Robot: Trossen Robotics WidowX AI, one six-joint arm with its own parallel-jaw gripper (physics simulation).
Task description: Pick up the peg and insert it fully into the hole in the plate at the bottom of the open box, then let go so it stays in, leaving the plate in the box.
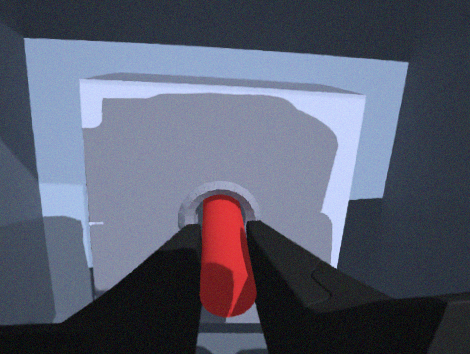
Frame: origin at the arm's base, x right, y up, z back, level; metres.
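Seen in the pictures: gripper, between the fingertips: (224,236).
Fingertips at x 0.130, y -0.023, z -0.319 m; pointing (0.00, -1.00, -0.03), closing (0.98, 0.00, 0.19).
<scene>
Pixels of each thing's top centre, then the offset from my fingertips to it. "pt": a spot on its surface instead.
- red peg, centre of its top: (228,292) dx -0.001, dy +0.024, dz +0.003 m
- pale plate, centre of its top: (220,222) dx -0.001, dy -0.014, dz +0.002 m
- open box, a spot on its surface: (50,115) pt dx -0.068, dy -0.067, dz -0.044 m
- far side, a spot on its surface: (225,25) pt dx +0.018, dy -0.067, dz -0.062 m
A red peg (225,250) is held between the two dark fingers of my gripper (224,236), which is shut on it. The peg's far end is at the hole in the pale plate (210,140), inside the light grey chamfered ring around the hole. Whether the tip has entered the hole, and how deep, I cannot tell. The ring shows above and to both sides of the peg; its lower part is hidden by the peg and fingers. The plate lies on the light blue bottom of the open box (50,115); its near edge is mostly hidden by the fingers.
The dark walls of the box rise on the far side (225,25), the right (430,175) and the left (15,115). A strip of box floor shows beyond the plate and along its left and right sides. Shadows cover much of the plate.
</scene>
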